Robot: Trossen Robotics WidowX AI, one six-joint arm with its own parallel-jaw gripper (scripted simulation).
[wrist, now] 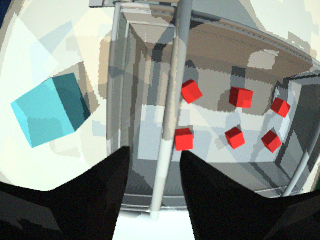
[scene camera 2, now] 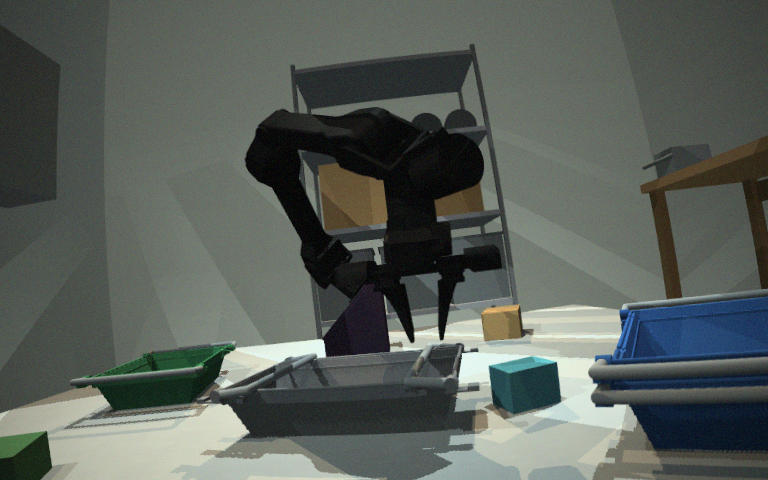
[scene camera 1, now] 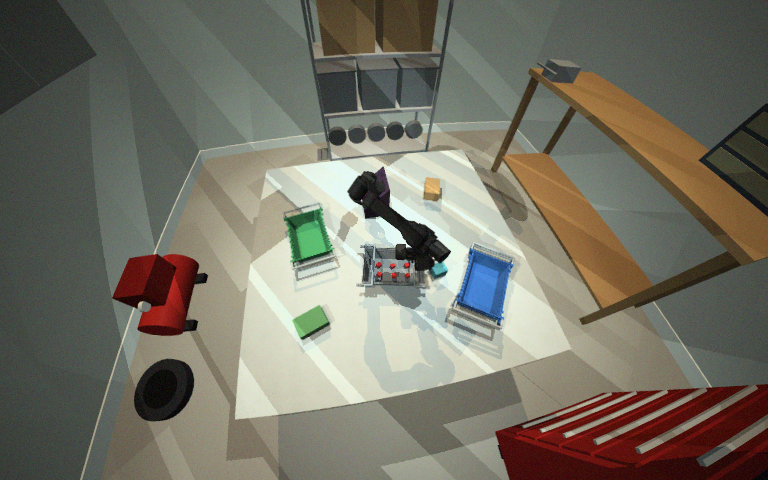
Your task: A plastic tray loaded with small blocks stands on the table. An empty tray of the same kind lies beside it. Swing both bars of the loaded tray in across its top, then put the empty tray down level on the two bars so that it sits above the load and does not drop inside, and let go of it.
Labels:
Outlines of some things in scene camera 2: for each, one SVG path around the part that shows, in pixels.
My gripper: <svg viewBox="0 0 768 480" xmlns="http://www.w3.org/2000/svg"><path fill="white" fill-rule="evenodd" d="M435 204L405 205L387 211L387 229L383 241L386 264L377 265L376 261L339 264L335 272L336 289L374 284L375 288L373 288L373 291L382 292L399 316L411 344L415 343L414 325L405 283L400 284L401 277L430 273L442 275L442 279L438 280L438 333L440 340L443 340L450 301L456 283L465 282L465 277L463 277L464 269L469 269L475 273L502 268L500 251L495 245L463 248L464 254L451 256L453 254L451 225L449 221L437 222Z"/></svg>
A green tray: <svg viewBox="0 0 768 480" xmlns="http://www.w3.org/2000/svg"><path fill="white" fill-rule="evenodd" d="M237 343L232 341L190 347L154 349L142 355L143 358L140 357L135 361L132 360L127 364L125 363L122 366L104 372L104 374L97 374L94 377L91 375L82 376L82 378L70 380L69 383L71 386L76 386L76 389L85 388L90 385L94 389L98 387L98 390L100 390L101 394L104 395L106 401L110 403L115 411L188 404L207 388L213 380L218 378L224 356L230 354L230 351L234 351Z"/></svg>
An orange block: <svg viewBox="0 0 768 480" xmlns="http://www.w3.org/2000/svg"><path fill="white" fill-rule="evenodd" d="M520 304L487 308L481 314L484 341L520 339L522 337L523 321Z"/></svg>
A teal block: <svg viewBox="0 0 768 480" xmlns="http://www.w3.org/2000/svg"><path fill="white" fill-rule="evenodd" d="M556 361L531 356L489 365L488 370L493 403L515 415L561 402L559 371Z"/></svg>

